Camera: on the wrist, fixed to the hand. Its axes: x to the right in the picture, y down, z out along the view.
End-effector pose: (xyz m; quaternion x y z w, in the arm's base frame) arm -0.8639 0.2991 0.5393 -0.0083 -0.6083 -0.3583 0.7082
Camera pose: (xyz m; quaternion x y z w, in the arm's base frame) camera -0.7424 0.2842 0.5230 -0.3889 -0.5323 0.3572 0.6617
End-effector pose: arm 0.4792 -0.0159 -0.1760 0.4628 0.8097 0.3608 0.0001
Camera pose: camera 0.4781 -0.0738 -0.0669 -0.9359 -0.2561 -0.0751 0.2298
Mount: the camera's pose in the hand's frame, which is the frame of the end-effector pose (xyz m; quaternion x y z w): -0.0063 0.0449 -0.1149 0.1381 -0.1168 0.7222 0.6676
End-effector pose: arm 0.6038 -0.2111 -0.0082 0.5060 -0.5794 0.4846 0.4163
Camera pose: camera 0.5593 -0.0962 0.0005 -0.0335 0.7340 -0.6451 0.2096
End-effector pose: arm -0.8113 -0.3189 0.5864 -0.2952 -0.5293 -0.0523 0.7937
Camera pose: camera -0.7033 -0.3437 0.5319 -0.4758 -0.2401 0.6459 0.5466
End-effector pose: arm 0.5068 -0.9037 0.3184 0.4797 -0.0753 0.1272 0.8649
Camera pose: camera 0.4886 -0.7843 0.2925 0.4002 -0.4802 0.6639 0.4105
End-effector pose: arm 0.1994 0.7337 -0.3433 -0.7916 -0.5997 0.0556 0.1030
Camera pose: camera 0.2641 0.7049 -0.2421 -0.9409 0.1670 0.2868 0.0679
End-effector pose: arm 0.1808 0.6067 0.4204 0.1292 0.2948 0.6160 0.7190
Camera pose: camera 0.0770 0.5896 0.3556 0.4704 0.1046 0.8747 0.0517
